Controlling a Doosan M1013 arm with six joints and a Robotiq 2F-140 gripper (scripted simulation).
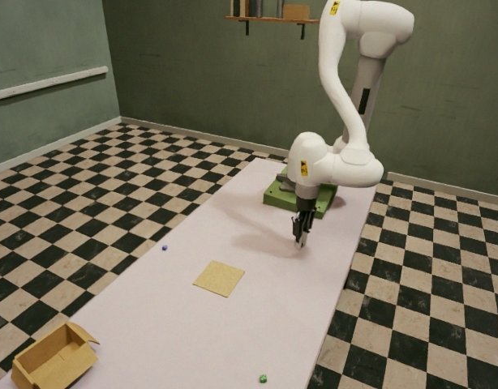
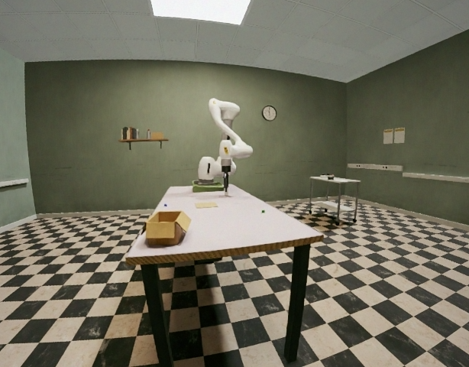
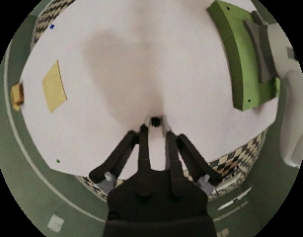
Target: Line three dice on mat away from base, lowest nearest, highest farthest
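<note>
Right now my hand is 30 mm above the black die. Round my hand: green die 590 mm ahead, 40 mm to the left, 30 mm below; blue die 220 mm ahead, 500 mm to the right, 30 mm below; yellow mat 280 mm ahead, 230 mm to the right, 30 mm below.
</note>
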